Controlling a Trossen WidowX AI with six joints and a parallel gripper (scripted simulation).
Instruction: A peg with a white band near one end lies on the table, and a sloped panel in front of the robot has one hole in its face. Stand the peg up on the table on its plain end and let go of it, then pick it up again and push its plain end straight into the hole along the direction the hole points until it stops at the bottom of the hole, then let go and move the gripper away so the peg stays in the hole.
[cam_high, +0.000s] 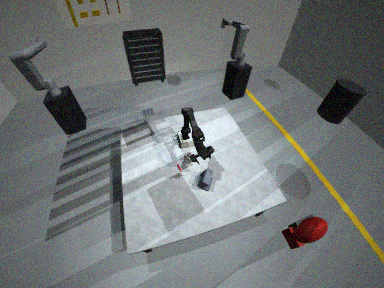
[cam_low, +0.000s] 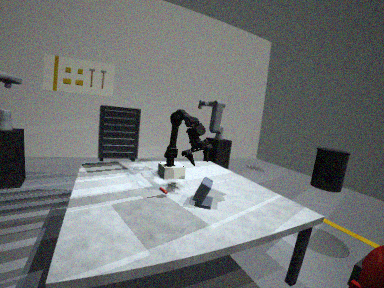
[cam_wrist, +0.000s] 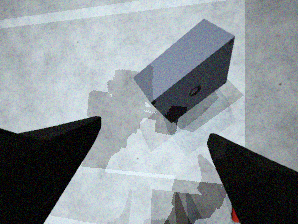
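Now: the red peg 200 mm below my gripper tip, 160 mm to the right of it and 120 mm behind it. Round my gripper tip: sloped panel 130 mm below, 80 mm ahead, 20 mm to the right.
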